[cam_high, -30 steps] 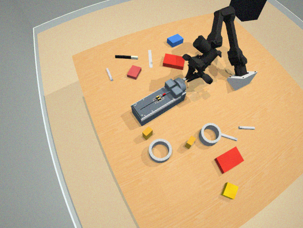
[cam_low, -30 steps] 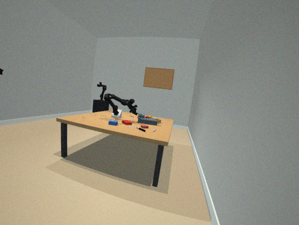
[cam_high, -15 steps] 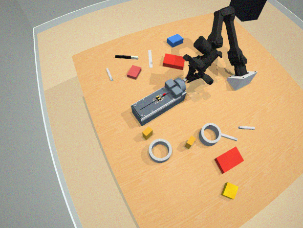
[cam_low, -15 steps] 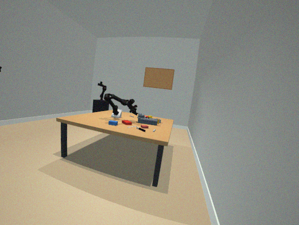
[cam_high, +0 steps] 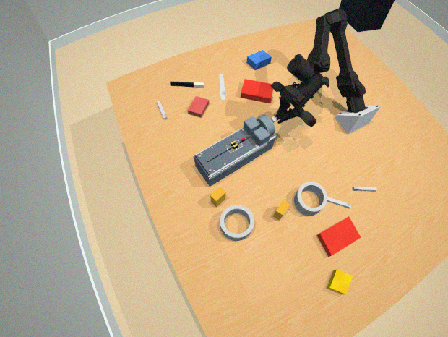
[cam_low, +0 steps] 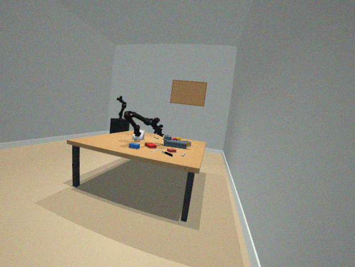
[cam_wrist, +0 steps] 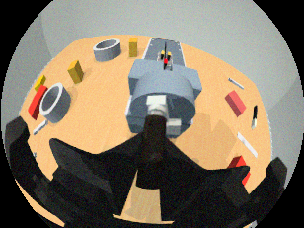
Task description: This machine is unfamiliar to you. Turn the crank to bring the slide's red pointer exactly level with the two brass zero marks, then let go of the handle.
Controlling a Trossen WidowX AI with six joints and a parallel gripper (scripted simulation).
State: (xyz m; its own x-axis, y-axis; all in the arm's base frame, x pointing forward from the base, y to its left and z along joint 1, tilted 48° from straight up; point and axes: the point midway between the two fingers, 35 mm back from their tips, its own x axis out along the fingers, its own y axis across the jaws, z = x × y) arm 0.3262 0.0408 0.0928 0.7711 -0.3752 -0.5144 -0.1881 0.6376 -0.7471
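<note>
Now: the red pointer 130 mm ahead of my gripper tip, 20 mm to the left of it and 10 mm below it. Round my gripper tip: red block: 200 mm ahead, 220 mm to the right, 80 mm below; blue block: 130 mm behind, 380 mm to the right, 70 mm below; dark crank handle: 20 mm behind, 20 mm above.
</note>
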